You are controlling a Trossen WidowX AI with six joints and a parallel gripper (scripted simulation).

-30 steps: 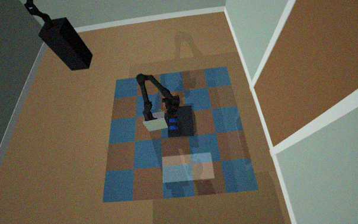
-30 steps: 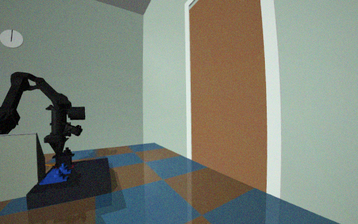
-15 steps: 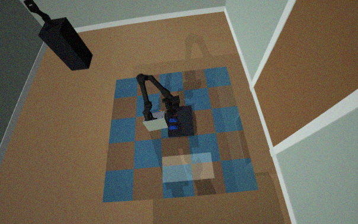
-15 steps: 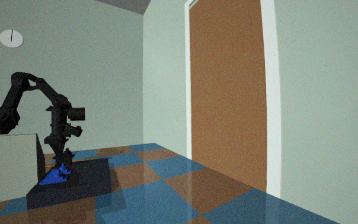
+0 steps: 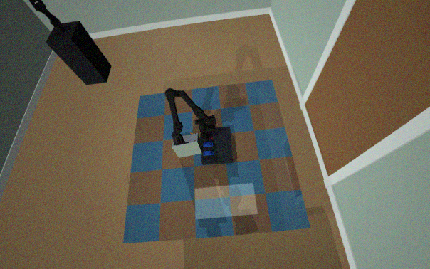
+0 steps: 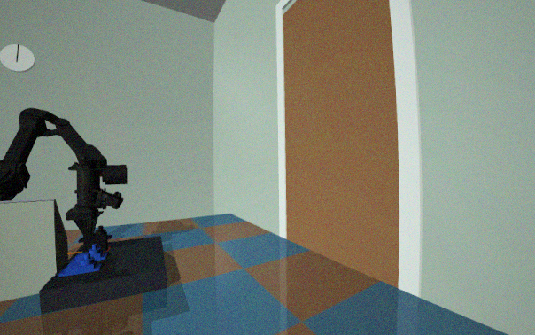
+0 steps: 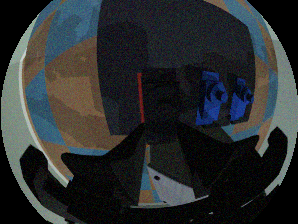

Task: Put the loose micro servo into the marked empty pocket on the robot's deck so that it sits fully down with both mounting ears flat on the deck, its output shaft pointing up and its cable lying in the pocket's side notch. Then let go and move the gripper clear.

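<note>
Right now the dark robot deck is 12 cm ahead of my gripper tip, 7 cm to the right of it and 6 cm below it.
</note>
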